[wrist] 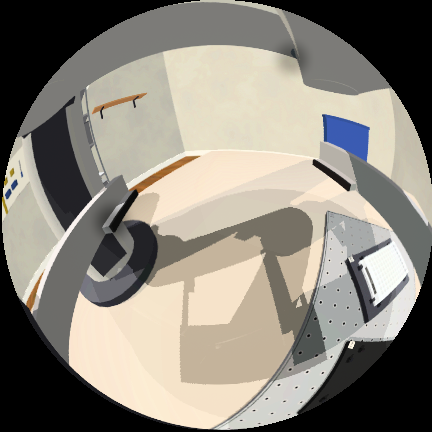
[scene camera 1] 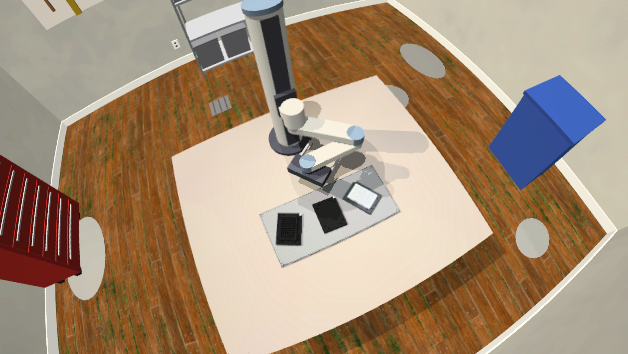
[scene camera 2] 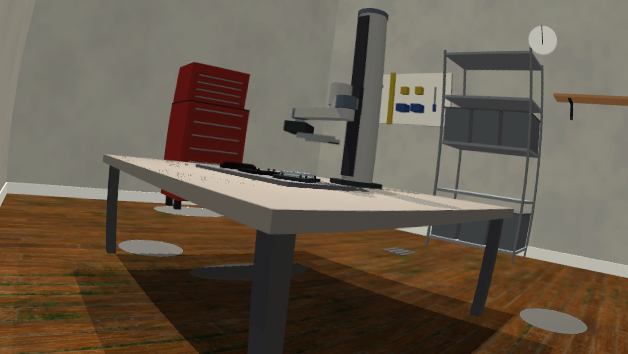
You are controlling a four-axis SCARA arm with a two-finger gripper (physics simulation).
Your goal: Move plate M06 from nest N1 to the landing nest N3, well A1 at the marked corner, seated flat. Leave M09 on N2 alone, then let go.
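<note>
My gripper [scene camera 1: 322, 156] [wrist: 224, 159] is open and empty, high above the table between the column and the pegboard. A white plate [scene camera 1: 362, 195] [wrist: 387, 272] sits on a dark grey nest at the right end of the pegboard [scene camera 1: 310, 246] [wrist: 327, 287]. A black plate [scene camera 1: 288, 228] sits on a black nest at the left end. The middle nest [scene camera 1: 330, 215] [wrist: 352, 377] is black and bears no plate; it has a small white mark [wrist: 351, 345] at one corner. Labels M06, M09 and N1 to N3 cannot be read. In scene camera 2 the nests are seen almost edge-on.
The arm's column [scene camera 1: 272, 75] [scene camera 2: 372, 100] stands on the table [scene camera 1: 225, 280] [scene camera 2: 350, 220] behind the pegboard. A red tool cabinet [scene camera 1: 35, 230] [scene camera 2: 215, 115], a blue box [scene camera 1: 545, 130] and a shelf unit [scene camera 2: 490, 61] stand away from the table.
</note>
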